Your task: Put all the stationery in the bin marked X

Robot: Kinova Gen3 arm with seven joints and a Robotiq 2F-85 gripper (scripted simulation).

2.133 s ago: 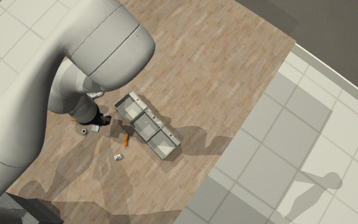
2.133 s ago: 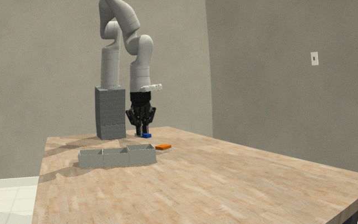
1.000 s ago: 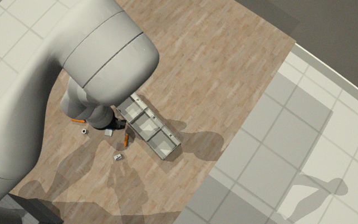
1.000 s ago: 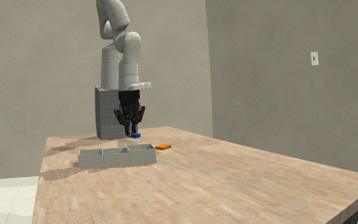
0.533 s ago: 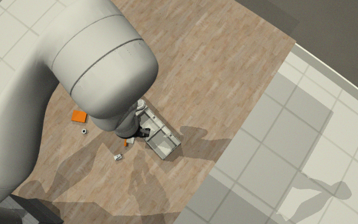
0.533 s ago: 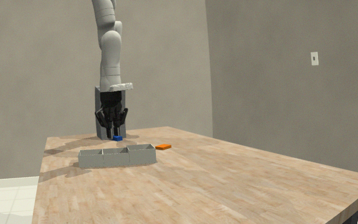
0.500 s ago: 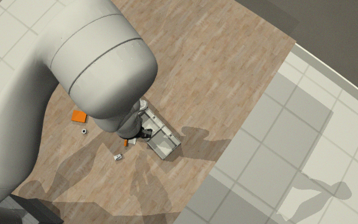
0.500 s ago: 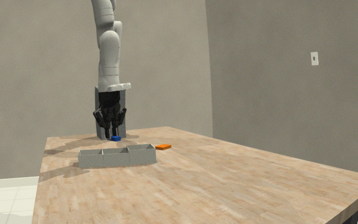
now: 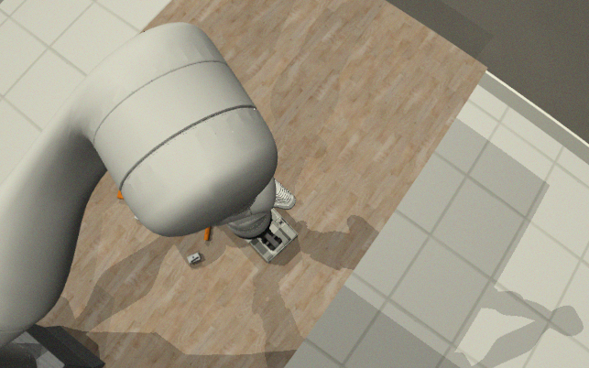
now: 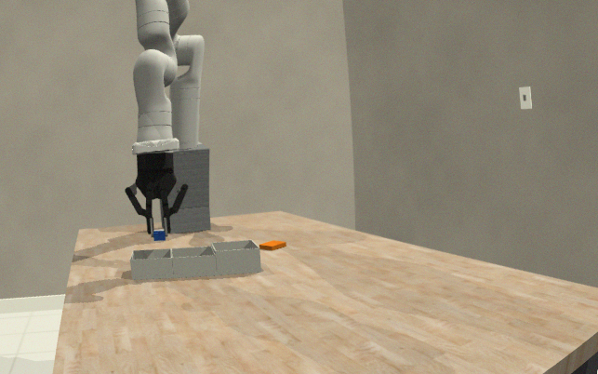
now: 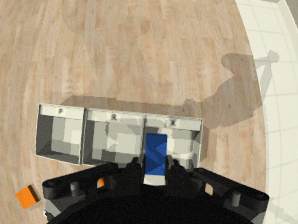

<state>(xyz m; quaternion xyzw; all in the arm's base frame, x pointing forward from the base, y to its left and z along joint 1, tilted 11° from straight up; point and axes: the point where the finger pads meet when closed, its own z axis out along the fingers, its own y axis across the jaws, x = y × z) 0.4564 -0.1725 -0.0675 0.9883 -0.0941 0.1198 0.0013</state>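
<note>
The orange stick lies 5 cm behind my hand, 9 cm to the left of it and 8 cm below it. The rest, counted from my hand: flat orange block (8 cm behind, 28 cm to the left, 8 cm below); then blue flat thing (2 cm below); then black ring-like part (11 cm behind, 23 cm to the left, 8 cm below).
</note>
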